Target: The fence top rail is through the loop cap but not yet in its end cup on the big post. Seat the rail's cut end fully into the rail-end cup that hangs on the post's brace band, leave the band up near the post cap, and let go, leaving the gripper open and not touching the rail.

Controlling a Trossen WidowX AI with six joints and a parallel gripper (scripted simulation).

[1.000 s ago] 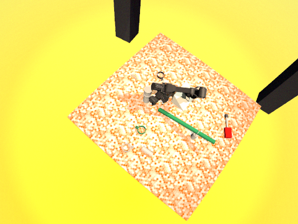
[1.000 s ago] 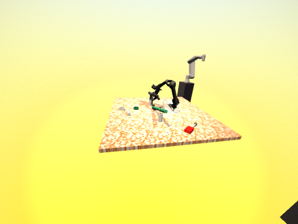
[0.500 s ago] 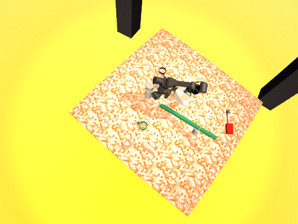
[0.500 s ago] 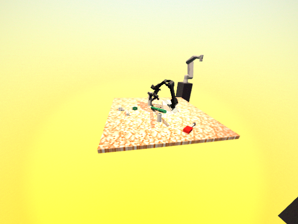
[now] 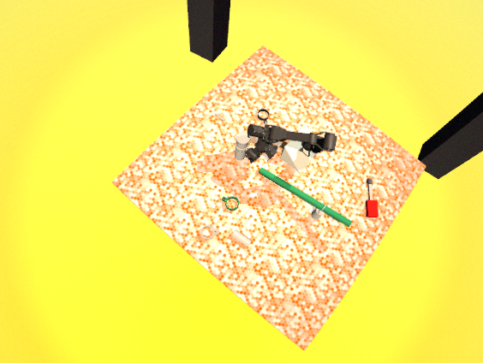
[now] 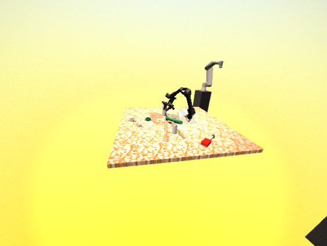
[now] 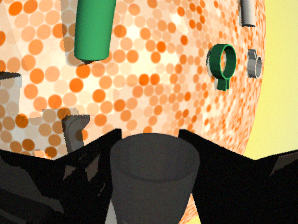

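Right now the rail-end cup is 3 cm above my gripper tip, 2 cm to the right of it and 2 cm behind it. From my gripper tip the other things lie so: short line post: 42 cm to the left, 5 cm ahead, 1 cm above; then short white tube: 36 cm ahead, 16 cm to the left, 8 cm below; then red-handled tool: 65 cm to the left, 22 cm behind, 8 cm below.
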